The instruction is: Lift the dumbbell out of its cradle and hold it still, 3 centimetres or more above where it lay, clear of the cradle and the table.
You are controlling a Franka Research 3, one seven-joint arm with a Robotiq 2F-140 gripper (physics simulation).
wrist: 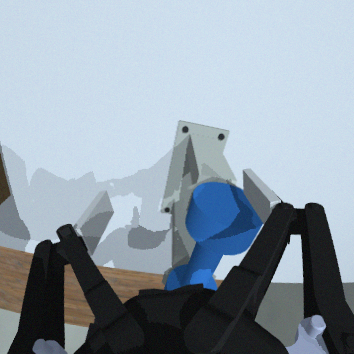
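The blue dumbbell lies tilted along its grey-green cradle. Its upper round head faces the camera, and its lower head is partly hidden behind the black gripper body. My gripper is wide open with nothing between its fingers. The right finger pad shows right beside the upper head and overlaps its edge in the view; I cannot tell whether they touch. The left finger pad is well to the left of the dumbbell. The cradle's flat plate with dark holes shows above and left of the upper head.
A brown wooden block shows at the left edge. The pale table top carries shadows of the gripper and the cradle. A wood-grained strip runs along the lower left, and a grey surface shows at the lower right.
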